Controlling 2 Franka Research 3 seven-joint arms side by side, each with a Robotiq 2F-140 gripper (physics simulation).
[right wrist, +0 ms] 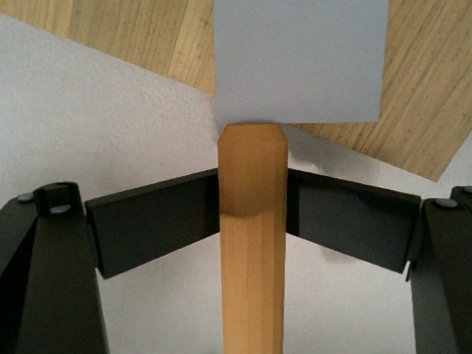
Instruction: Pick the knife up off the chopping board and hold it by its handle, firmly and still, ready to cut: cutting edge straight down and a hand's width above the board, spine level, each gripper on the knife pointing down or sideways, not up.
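The knife's wooden handle [253, 280] runs up the middle of the right wrist view, and its broad grey blade [300, 60] continues to the top edge. My right gripper [247, 188] is shut on the handle, with one dark finger pad against each side, a little below the blade. The handle hides the very tips of the pads. The chopping board [125, 35] shows behind the blade, its edge slanting across the view. The blade's tip and the handle's far end are out of view. The height of the knife above the board cannot be told. My left gripper does not show.
A pale, lightly textured surface [125, 125] lies beyond the board's slanting edge and under the handle. A corner of the board shows at the right. Soft shadows fall on the pale surface right of the handle.
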